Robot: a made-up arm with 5 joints. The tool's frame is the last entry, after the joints. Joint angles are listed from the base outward.
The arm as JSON. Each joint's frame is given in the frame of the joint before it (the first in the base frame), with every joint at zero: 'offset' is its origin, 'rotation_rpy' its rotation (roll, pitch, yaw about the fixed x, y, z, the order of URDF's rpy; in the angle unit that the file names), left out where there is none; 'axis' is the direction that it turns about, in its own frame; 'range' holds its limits. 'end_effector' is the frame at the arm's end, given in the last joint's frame.
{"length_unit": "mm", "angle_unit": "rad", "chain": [
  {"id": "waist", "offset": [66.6, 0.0, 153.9], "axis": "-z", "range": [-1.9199, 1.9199]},
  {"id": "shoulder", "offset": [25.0, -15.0, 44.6], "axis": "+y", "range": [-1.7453, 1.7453]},
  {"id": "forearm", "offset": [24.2, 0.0, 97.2], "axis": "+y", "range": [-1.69, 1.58]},
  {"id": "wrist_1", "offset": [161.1, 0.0, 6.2], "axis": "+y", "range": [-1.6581, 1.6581]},
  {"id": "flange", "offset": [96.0, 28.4, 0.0], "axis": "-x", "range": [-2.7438, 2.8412]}
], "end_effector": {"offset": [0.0, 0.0, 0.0], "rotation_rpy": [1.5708, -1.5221, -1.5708]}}
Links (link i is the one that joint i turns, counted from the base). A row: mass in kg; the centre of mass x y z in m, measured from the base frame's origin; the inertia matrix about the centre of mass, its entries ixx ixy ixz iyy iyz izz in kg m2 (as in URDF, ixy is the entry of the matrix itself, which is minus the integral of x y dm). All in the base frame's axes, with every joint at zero. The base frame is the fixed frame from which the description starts. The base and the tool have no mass.
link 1: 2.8; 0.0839 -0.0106 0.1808; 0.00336 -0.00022 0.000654 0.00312 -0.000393 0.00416
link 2: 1.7; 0.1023 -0.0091 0.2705; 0.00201 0 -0.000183 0.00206 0 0.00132
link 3: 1.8; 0.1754 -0.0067 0.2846; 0.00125 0 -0.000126 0.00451 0 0.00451
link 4: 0.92; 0.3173 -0.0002 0.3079; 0.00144 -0.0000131 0 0.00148 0 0.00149
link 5: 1.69; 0.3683 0.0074 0.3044; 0.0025 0 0 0.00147 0 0.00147
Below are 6 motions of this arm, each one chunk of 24 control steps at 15 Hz.
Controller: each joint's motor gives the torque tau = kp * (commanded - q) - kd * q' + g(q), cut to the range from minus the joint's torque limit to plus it. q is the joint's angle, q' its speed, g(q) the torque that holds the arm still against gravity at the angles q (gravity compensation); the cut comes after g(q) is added. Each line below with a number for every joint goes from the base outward.
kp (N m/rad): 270 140 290 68 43
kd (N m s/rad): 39 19 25 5.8 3.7
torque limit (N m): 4.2 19 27 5.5 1.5
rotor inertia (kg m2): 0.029 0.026 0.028 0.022 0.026
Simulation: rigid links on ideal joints. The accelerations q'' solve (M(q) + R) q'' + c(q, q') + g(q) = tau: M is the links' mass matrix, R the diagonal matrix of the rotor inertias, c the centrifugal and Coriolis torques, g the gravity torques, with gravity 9.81 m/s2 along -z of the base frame. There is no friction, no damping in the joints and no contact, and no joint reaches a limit. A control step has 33 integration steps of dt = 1/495 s. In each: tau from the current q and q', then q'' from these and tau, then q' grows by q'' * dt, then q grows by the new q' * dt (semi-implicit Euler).
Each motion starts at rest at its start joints. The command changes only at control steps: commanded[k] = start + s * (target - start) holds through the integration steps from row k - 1 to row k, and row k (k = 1, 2, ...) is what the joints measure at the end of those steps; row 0 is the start. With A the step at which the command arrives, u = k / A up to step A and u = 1 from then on. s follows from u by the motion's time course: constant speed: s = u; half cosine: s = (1 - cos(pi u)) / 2; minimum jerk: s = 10 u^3 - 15 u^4 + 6 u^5; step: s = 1 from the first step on.
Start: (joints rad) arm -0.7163 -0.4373 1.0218 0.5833 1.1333
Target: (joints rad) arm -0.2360 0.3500 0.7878 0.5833 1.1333
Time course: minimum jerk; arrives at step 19
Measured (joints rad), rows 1 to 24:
1: -0.7161 -0.4369 1.0216 0.5833 1.1333
2: -0.7144 -0.4341 1.0204 0.5833 1.1333
3: -0.7097 -0.4260 1.0172 0.5832 1.1333
4: -0.7003 -0.4102 1.0112 0.5831 1.1333
5: -0.6853 -0.3847 1.0018 0.5830 1.1333
6: -0.6641 -0.3487 0.9891 0.5829 1.1333
7: -0.6366 -0.3023 0.9731 0.5829 1.1333
8: -0.6034 -0.2463 0.9543 0.5828 1.1333
9: -0.5654 -0.1825 0.9335 0.5827 1.1333
10: -0.5239 -0.1132 0.9115 0.5827 1.1333
11: -0.4806 -0.0414 0.8893 0.5828 1.1332
12: -0.4372 0.0302 0.8677 0.5828 1.1332
13: -0.3956 0.0984 0.8478 0.5829 1.1332
14: -0.3574 0.1607 0.8303 0.5831 1.1331
15: -0.3241 0.2145 0.8158 0.5833 1.1331
16: -0.2967 0.2584 0.8047 0.5834 1.1331
17: -0.2758 0.2915 0.7970 0.5836 1.1331
18: -0.2612 0.3143 0.7924 0.5836 1.1332
19: -0.2518 0.3286 0.7901 0.5837 1.1332
20: -0.2459 0.3372 0.7890 0.5836 1.1332
21: -0.2422 0.3423 0.7884 0.5835 1.1332
22: -0.2399 0.3454 0.7882 0.5835 1.1333
23: -0.2384 0.3473 0.7880 0.5834 1.1333
24: -0.2375 0.3484 0.7879 0.5834 1.1333

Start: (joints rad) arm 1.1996 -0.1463 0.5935 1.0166 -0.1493
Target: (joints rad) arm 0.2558 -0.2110 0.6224 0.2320 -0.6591
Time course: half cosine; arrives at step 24
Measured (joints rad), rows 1 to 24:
1: 1.1981 -0.1464 0.5936 1.0148 -0.1505
2: 1.1927 -0.1468 0.5938 1.0085 -0.1545
3: 1.1820 -0.1475 0.5943 0.9966 -0.1622
4: 1.1653 -0.1487 0.5949 0.9788 -0.1738
5: 1.1421 -0.1503 0.5957 0.9550 -0.1892
6: 1.1126 -0.1524 0.5968 0.9257 -0.2082
7: 1.0769 -0.1550 0.5980 0.8912 -0.2306
8: 1.0356 -0.1579 0.5994 0.8521 -0.2559
9: 0.9892 -0.1612 0.6009 0.8092 -0.2837
10: 0.9385 -0.1647 0.6025 0.7631 -0.3136
11: 0.8841 -0.1685 0.6042 0.7146 -0.3450
12: 0.8271 -0.1725 0.6060 0.6646 -0.3775
13: 0.7684 -0.1766 0.6079 0.6139 -0.4104
14: 0.7089 -0.1807 0.6097 0.5633 -0.4432
15: 0.6497 -0.1848 0.6115 0.5139 -0.4754
16: 0.5917 -0.1888 0.6132 0.4663 -0.5063
17: 0.5360 -0.1926 0.6149 0.4214 -0.5355
18: 0.4836 -0.1962 0.6164 0.3800 -0.5624
19: 0.4353 -0.1995 0.6178 0.3428 -0.5866
20: 0.3921 -0.2024 0.6190 0.3104 -0.6078
21: 0.3546 -0.2050 0.6201 0.2834 -0.6254
22: 0.3236 -0.2070 0.6209 0.2622 -0.6392
23: 0.2997 -0.2086 0.6215 0.2472 -0.6490
24: 0.2831 -0.2097 0.6219 0.2386 -0.6547

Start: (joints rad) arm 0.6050 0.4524 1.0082 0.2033 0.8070
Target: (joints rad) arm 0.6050 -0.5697 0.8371 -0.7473 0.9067
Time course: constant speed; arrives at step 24
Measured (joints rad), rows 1 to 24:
1: 0.6050 0.4370 1.0051 0.1830 0.8092
2: 0.6050 0.4103 0.9992 0.1510 0.8125
3: 0.6050 0.3769 0.9924 0.1144 0.8163
4: 0.6050 0.3398 0.9852 0.0758 0.8203
5: 0.6050 0.3005 0.9780 0.0366 0.8244
6: 0.6050 0.2598 0.9708 -0.0029 0.8286
7: 0.6050 0.2184 0.9636 -0.0425 0.8327
8: 0.6050 0.1764 0.9564 -0.0822 0.8369
9: 0.6050 0.1342 0.9492 -0.1218 0.8410
10: 0.6050 0.0919 0.9421 -0.1614 0.8452
11: 0.6050 0.0494 0.9349 -0.2010 0.8493
12: 0.6050 0.0069 0.9278 -0.2406 0.8535
13: 0.6050 -0.0356 0.9207 -0.2802 0.8576
14: 0.6050 -0.0782 0.9135 -0.3198 0.8618
15: 0.6050 -0.1208 0.9064 -0.3594 0.8659
16: 0.6050 -0.1634 0.8993 -0.3990 0.8701
17: 0.6050 -0.2060 0.8921 -0.4387 0.8743
18: 0.6050 -0.2486 0.8850 -0.4783 0.8784
19: 0.6050 -0.2912 0.8779 -0.5179 0.8826
20: 0.6050 -0.3338 0.8707 -0.5575 0.8867
21: 0.6050 -0.3764 0.8636 -0.5971 0.8909
22: 0.6050 -0.4190 0.8565 -0.6367 0.8950
23: 0.6050 -0.4616 0.8494 -0.6763 0.8992
24: 0.6050 -0.5042 0.8422 -0.7159 0.9033

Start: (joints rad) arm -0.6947 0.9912 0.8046 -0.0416 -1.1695
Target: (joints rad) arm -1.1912 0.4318 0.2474 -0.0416 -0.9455
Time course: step
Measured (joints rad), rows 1 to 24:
1: -0.7919 0.9657 0.5590 0.0059 -1.0847
2: -0.9372 0.7523 0.3805 -0.0336 -1.0037
3: -1.0321 0.6112 0.2975 -0.0538 -0.9689
4: -1.0924 0.5323 0.2650 -0.0548 -0.9548
5: -1.1301 0.4887 0.2530 -0.0511 -0.9492
6: -1.1534 0.4643 0.2488 -0.0475 -0.9469
7: -1.1679 0.4505 0.2474 -0.0451 -0.9460
8: -1.1768 0.4426 0.2471 -0.0436 -0.9457
9: -1.1823 0.4381 0.2471 -0.0427 -0.9456
10: -1.1857 0.4355 0.2472 -0.0422 -0.9455
11: -1.1878 0.4339 0.2472 -0.0419 -0.9455
12: -1.1891 0.4331 0.2473 -0.0418 -0.9455
13: -1.1899 0.4325 0.2473 -0.0417 -0.9455
14: -1.1904 0.4322 0.2474 -0.0417 -0.9455
15: -1.1907 0.4320 0.2474 -0.0416 -0.9455
16: -1.1909 0.4319 0.2474 -0.0416 -0.9455
17: -1.1910 0.4319 0.2474 -0.0416 -0.9455
18: -1.1911 0.4319 0.2474 -0.0416 -0.9455
19: -1.1911 0.4318 0.2474 -0.0416 -0.9455
20: -1.1912 0.4318 0.2474 -0.0416 -0.9455
21: -1.1912 0.4318 0.2474 -0.0416 -0.9455
22: -1.1912 0.4318 0.2474 -0.0416 -0.9455
23: -1.1912 0.4318 0.2474 -0.0416 -0.9455
24: -1.1912 0.4318 0.2474 -0.0416 -0.9455

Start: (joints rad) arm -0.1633 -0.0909 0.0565 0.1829 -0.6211
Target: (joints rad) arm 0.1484 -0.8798 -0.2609 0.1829 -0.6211
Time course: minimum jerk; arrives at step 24
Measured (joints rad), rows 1 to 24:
1: -0.1632 -0.0911 0.0564 0.1829 -0.6211
2: -0.1627 -0.0924 0.0557 0.1830 -0.6211
3: -0.1611 -0.0964 0.0535 0.1832 -0.6211
4: -0.1578 -0.1046 0.0493 0.1834 -0.6211
5: -0.1524 -0.1184 0.0423 0.1835 -0.6212
6: -0.1445 -0.1388 0.0324 0.1835 -0.6212
7: -0.1339 -0.1663 0.0195 0.1835 -0.6212
8: -0.1205 -0.2008 0.0035 0.1833 -0.6212
9: -0.1046 -0.2421 -0.0151 0.1831 -0.6211
10: -0.0862 -0.2895 -0.0361 0.1828 -0.6211
11: -0.0659 -0.3418 -0.0588 0.1825 -0.6211
12: -0.0441 -0.3979 -0.0827 0.1822 -0.6211
13: -0.0214 -0.4563 -0.1072 0.1819 -0.6210
14: 0.0017 -0.5154 -0.1315 0.1816 -0.6210
15: 0.0244 -0.5737 -0.1551 0.1813 -0.6210
16: 0.0463 -0.6296 -0.1772 0.1811 -0.6209
17: 0.0667 -0.6816 -0.1973 0.1809 -0.6209
18: 0.0851 -0.7285 -0.2149 0.1808 -0.6209
19: 0.1012 -0.7692 -0.2296 0.1807 -0.6209
20: 0.1146 -0.8030 -0.2413 0.1808 -0.6209
21: 0.1253 -0.8295 -0.2500 0.1809 -0.6209
22: 0.1333 -0.8490 -0.2557 0.1810 -0.6209
23: 0.1388 -0.8620 -0.2590 0.1813 -0.6209
24: 0.1424 -0.8698 -0.2604 0.1816 -0.6210

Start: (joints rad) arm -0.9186 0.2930 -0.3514 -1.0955 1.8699
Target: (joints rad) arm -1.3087 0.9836 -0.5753 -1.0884 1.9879
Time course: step
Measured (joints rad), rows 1 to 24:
1: -0.9531 0.5176 -0.4835 -1.1059 1.9265
2: -1.0392 0.7100 -0.5290 -1.0881 1.9619
3: -1.1408 0.8268 -0.5500 -1.0815 1.9772
4: -1.2059 0.8939 -0.5613 -1.0817 1.9836
5: -1.2458 0.9323 -0.5675 -1.0835 1.9862
6: -1.2703 0.9542 -0.5709 -1.0852 1.9873
7: -1.2853 0.9668 -0.5728 -1.0864 1.9877
8: -1.2944 0.9739 -0.5739 -1.0872 1.9878
9: -1.3000 0.9781 -0.5745 -1.0877 1.9879
10: -1.3034 0.9804 -0.5749 -1.0880 1.9879
11: -1.3054 0.9818 -0.5750 -1.0882 1.9879
12: -1.3067 0.9826 -0.5752 -1.0883 1.9879
13: -1.3075 0.9830 -0.5752 -1.0883 1.9879
14: -1.3080 0.9833 -0.5753 -1.0884 1.9879
15: -1.3082 0.9834 -0.5753 -1.0884 1.9879
16: -1.3084 0.9835 -0.5753 -1.0884 1.9879
17: -1.3085 0.9835 -0.5753 -1.0884 1.9879
18: -1.3086 0.9836 -0.5753 -1.0884 1.9879
19: -1.3086 0.9836 -0.5753 -1.0884 1.9879
20: -1.3087 0.9836 -0.5753 -1.0884 1.9879
21: -1.3087 0.9836 -0.5753 -1.0884 1.9879
22: -1.3087 0.9836 -0.5753 -1.0884 1.9879
23: -1.3087 0.9836 -0.5753 -1.0884 1.9879
24: -1.3087 0.9836 -0.5753 -1.0884 1.9879

